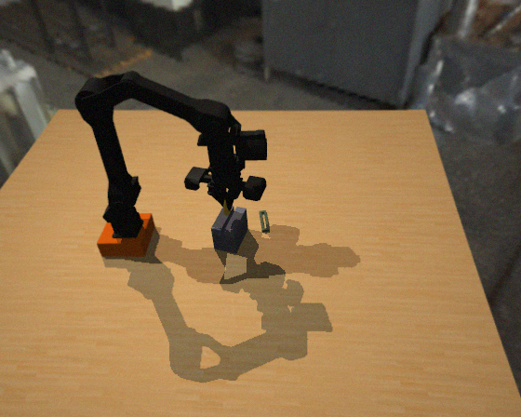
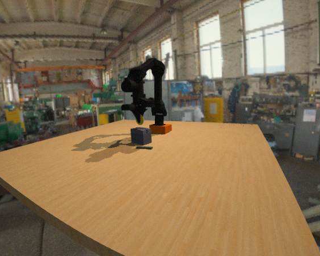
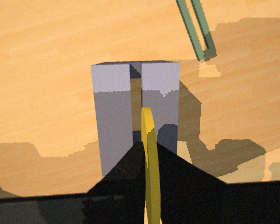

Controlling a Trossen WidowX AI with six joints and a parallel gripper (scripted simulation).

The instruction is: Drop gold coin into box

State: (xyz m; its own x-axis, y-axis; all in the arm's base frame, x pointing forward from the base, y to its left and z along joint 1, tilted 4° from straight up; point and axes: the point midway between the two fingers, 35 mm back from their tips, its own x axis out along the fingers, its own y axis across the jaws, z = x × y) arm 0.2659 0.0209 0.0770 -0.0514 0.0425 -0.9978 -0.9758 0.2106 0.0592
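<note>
My gripper tip is now 2 cm below the gold coin.
</note>
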